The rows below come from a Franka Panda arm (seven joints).
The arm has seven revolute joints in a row. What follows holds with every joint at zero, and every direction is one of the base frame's.
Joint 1 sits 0.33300 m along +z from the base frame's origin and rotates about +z.
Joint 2 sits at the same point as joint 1 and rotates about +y.
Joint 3 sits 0.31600 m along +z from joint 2 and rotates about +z.
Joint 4 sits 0.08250 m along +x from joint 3 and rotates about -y.
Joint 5 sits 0.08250 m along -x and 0.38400 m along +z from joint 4 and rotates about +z.
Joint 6 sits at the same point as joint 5 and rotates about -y.
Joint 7 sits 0.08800 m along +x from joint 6 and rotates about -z.
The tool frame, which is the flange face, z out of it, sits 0.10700 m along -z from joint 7; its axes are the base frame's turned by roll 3.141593, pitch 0.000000 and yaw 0.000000 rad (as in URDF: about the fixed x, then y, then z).
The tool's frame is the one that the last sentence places.
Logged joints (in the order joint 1, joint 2, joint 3, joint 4, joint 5, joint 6, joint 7), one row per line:
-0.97, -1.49, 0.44, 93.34, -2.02, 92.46, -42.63
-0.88, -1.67, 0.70, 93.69, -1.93, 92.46, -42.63
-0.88, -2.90, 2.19, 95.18, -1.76, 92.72, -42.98
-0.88, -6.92, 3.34, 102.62, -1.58, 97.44, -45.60
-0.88, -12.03, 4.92, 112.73, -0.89, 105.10, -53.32
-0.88, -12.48, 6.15, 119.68, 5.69, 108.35, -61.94
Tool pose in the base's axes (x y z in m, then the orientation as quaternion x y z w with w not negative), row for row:
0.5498, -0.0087, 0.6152, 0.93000, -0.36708, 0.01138, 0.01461
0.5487, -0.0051, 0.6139, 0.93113, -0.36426, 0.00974, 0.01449
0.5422, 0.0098, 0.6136, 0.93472, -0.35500, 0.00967, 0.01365
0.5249, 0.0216, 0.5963, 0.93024, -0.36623, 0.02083, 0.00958
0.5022, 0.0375, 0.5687, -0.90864, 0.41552, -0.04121, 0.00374
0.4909, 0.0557, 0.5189, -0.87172, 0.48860, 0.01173, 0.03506
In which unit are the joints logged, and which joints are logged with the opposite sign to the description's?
The joints are logged in degrees. Opposite sign: joint 4, joint 7.
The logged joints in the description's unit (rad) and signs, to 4 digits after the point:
-0.0169, -0.0260, 0.0077, -1.6291, -0.0353, 1.6137, 0.7440
-0.0154, -0.0291, 0.0122, -1.6352, -0.0337, 1.6137, 0.7440
-0.0154, -0.0506, 0.0382, -1.6612, -0.0307, 1.6183, 0.7501
-0.0154, -0.1208, 0.0583, -1.7911, -0.0276, 1.7006, 0.7959
-0.0154, -0.2100, 0.0859, -1.9675, -0.0155, 1.8343, 0.9306
-0.0154, -0.2178, 0.1073, -2.0888, 0.0993, 1.8911, 1.0811

